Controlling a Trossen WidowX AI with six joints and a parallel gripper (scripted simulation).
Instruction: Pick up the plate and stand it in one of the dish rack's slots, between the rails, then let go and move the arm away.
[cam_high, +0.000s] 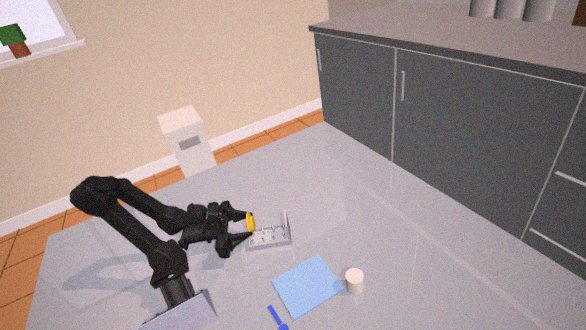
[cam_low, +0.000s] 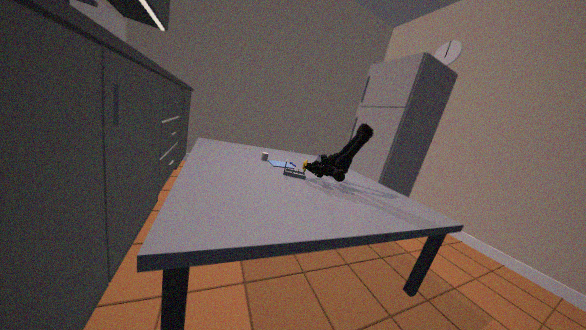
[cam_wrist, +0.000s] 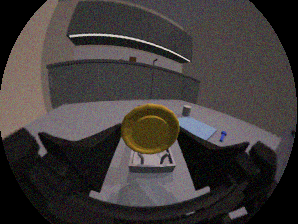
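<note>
The grey dish rack lies 5 cm below my gripper tip, 3 cm to the right of it and 3 cm ahead of it. Also, from my gripper tip: yellow plate (1 cm behind); then blue utensil (27 cm to the right, 8 cm behind, 7 cm below); then white cup (31 cm to the right, 12 cm ahead, 5 cm below).
</note>
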